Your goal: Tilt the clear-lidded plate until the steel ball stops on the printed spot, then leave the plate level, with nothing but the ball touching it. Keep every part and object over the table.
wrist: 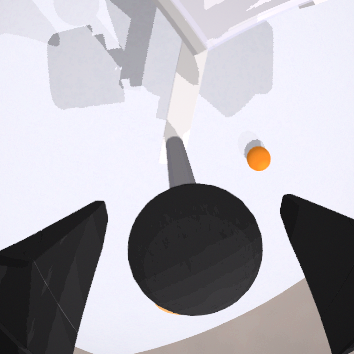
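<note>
Part of the clear-lidded plate [186, 26] shows at the top of the wrist view, its near corner above a pale upright support [185, 95]. A grey rod [180, 162] runs from near the support to a large round black knob [195, 250]. My gripper [196, 207] is open, with one finger on each side of the knob and a gap on both sides; nothing is held. The steel ball and the printed spot do not show. The plate's tilt cannot be told from the part in view.
A small orange ball [258, 158] lies on the white table [135, 175], right of the rod. A thin orange sliver [166, 309] shows from behind the knob's lower edge. The table's curved edge crosses the bottom, with brown floor [270, 325] beyond. Grey shadows lie at the upper left.
</note>
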